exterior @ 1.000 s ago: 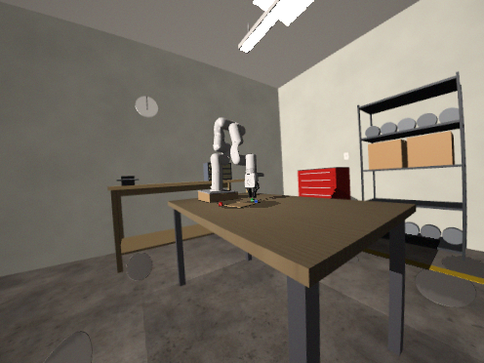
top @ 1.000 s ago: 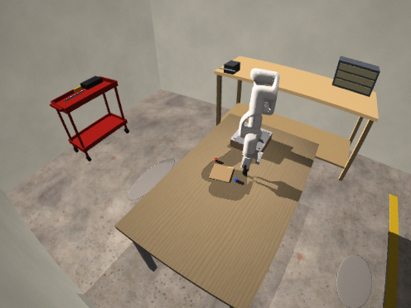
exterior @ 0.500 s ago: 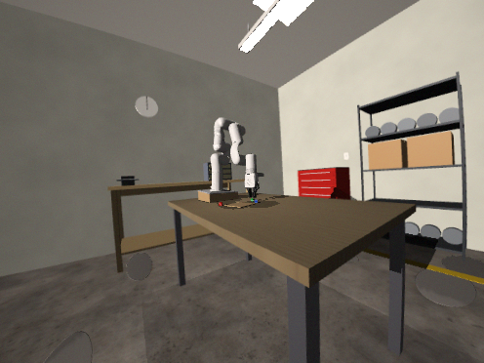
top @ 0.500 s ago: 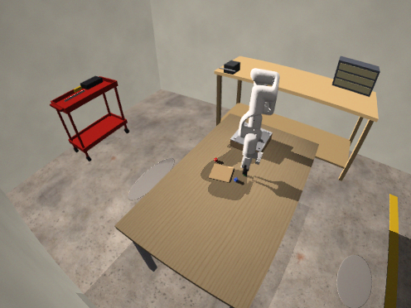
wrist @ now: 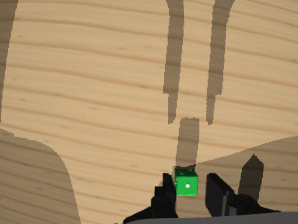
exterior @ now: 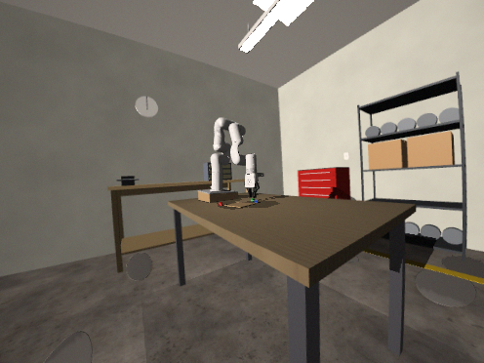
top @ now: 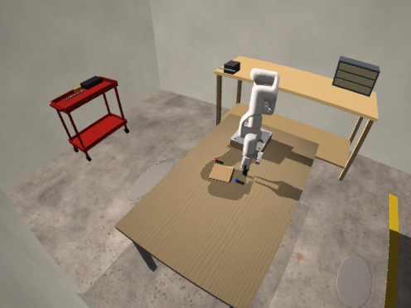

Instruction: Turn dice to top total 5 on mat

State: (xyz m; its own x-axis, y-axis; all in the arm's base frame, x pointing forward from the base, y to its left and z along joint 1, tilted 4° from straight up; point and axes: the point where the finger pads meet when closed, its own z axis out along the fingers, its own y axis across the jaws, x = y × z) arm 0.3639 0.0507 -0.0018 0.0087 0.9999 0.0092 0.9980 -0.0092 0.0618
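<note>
My hand is 4 cm above the green die. The rest, counted from my hand: tan mat 4 cm ahead, 16 cm to the right, 4 cm below; blue die 7 cm ahead, 4 cm to the right, 4 cm below; red die 5 cm behind, 24 cm to the right, 4 cm below.
</note>
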